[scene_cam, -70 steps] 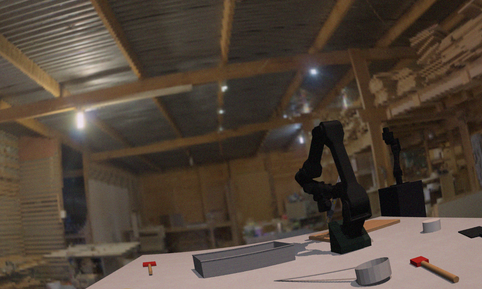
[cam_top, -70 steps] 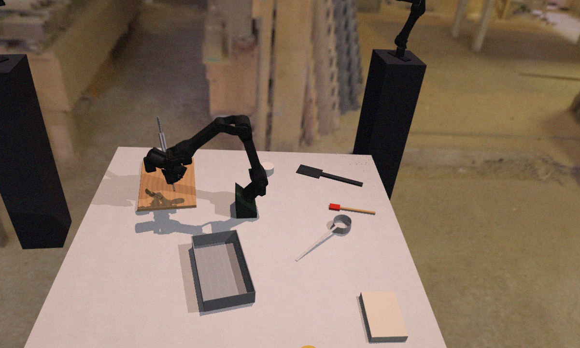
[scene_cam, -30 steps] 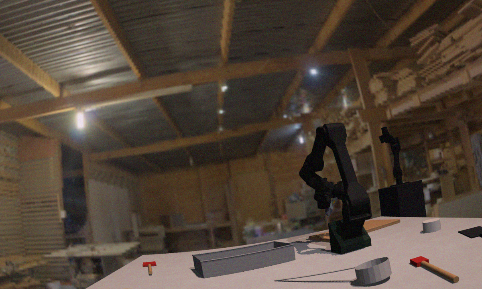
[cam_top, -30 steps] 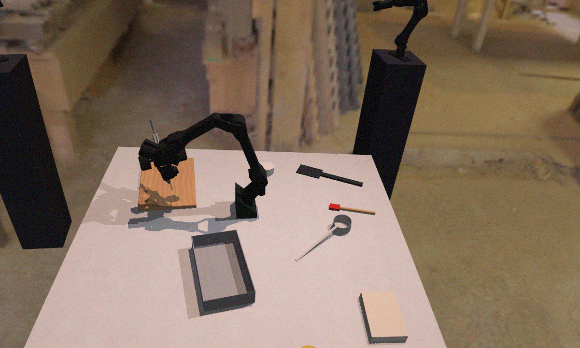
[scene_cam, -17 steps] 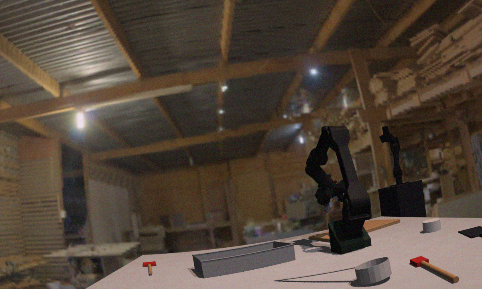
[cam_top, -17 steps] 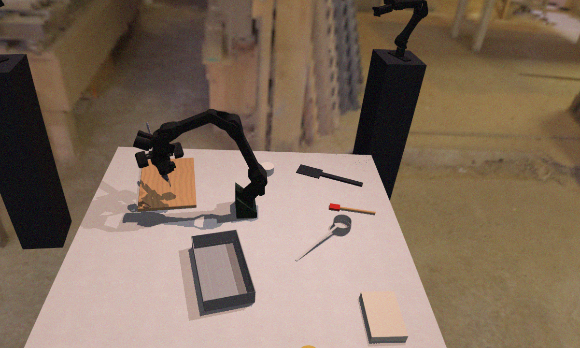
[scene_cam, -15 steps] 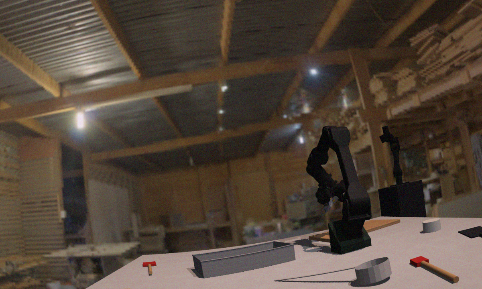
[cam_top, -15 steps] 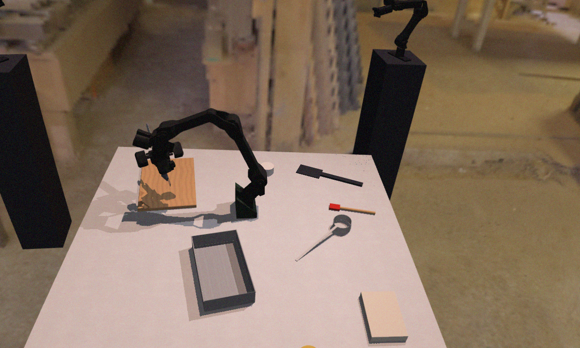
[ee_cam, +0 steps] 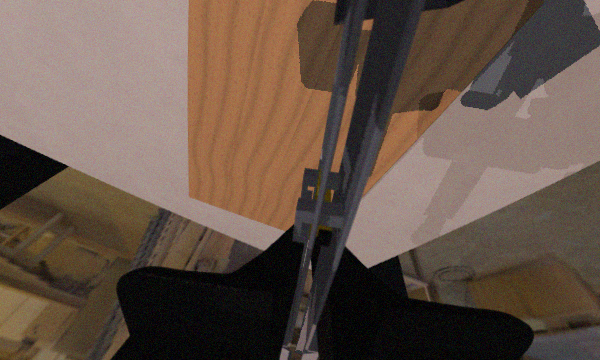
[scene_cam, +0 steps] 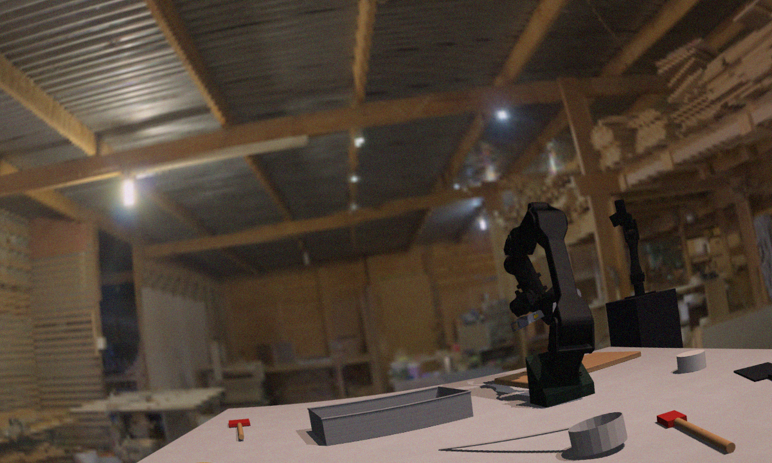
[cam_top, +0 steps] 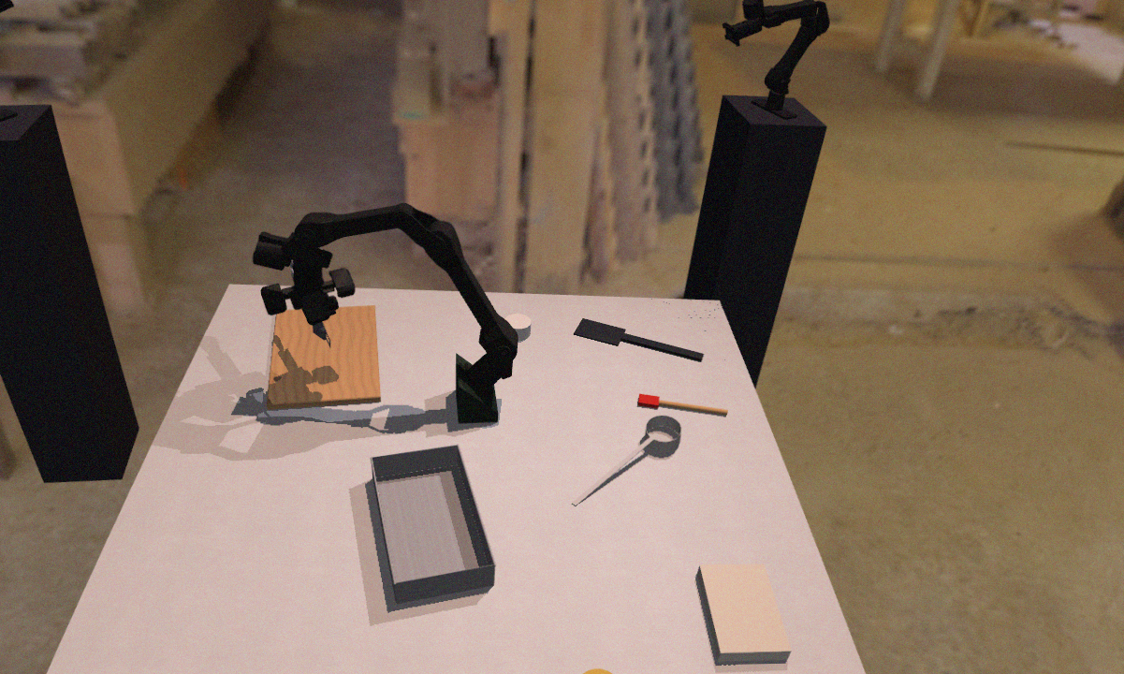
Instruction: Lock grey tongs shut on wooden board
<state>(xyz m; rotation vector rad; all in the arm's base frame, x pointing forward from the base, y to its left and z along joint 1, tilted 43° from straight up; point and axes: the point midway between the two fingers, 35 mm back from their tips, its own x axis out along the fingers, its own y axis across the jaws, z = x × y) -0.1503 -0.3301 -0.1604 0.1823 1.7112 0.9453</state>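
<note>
My gripper tip is now 30 mm past the wooden board, 20 mm to the right of it and 130 mm above it. The rest, counted from my gripper tip: black spatula: 50 mm behind, 760 mm to the left, 140 mm below; white cylinder: 100 mm behind, 480 mm to the left, 120 mm below; dark grey roasting tin: 510 mm ahead, 240 mm to the left, 110 mm below.
</note>
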